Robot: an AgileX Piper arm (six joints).
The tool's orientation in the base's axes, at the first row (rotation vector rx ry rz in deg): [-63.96 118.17 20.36]
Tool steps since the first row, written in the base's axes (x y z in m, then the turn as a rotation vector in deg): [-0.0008 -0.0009 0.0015 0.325 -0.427 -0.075]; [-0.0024 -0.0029 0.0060 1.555 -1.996 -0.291]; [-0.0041 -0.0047 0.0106 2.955 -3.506 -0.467]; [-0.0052 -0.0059 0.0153 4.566 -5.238 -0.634]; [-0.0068 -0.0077 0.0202 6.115 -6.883 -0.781]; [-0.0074 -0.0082 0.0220 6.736 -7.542 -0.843]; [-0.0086 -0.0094 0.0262 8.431 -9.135 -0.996]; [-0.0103 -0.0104 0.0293 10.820 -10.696 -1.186]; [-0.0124 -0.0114 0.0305 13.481 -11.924 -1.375]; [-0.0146 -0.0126 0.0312 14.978 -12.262 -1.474]
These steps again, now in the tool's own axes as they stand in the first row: [-0.0003 0.0000 -0.0019 0.200 -0.503 -0.027]; [-0.0018 -0.0004 -0.0068 0.882 -2.385 -0.150]; [-0.0035 -0.0005 -0.0118 1.441 -4.374 -0.186]; [-0.0058 -0.0008 -0.0162 2.056 -6.663 -0.247]; [-0.0078 -0.0011 -0.0213 2.625 -8.854 -0.305]; [-0.0086 -0.0011 -0.0231 2.855 -9.732 -0.325]; [-0.0105 -0.0012 -0.0271 3.348 -12.010 -0.279]; [-0.0116 -0.0008 -0.0306 3.614 -14.826 0.145]; [-0.0111 0.0002 -0.0330 3.588 -17.668 0.884]; [-0.0102 0.0012 -0.0352 3.357 -19.063 1.490]
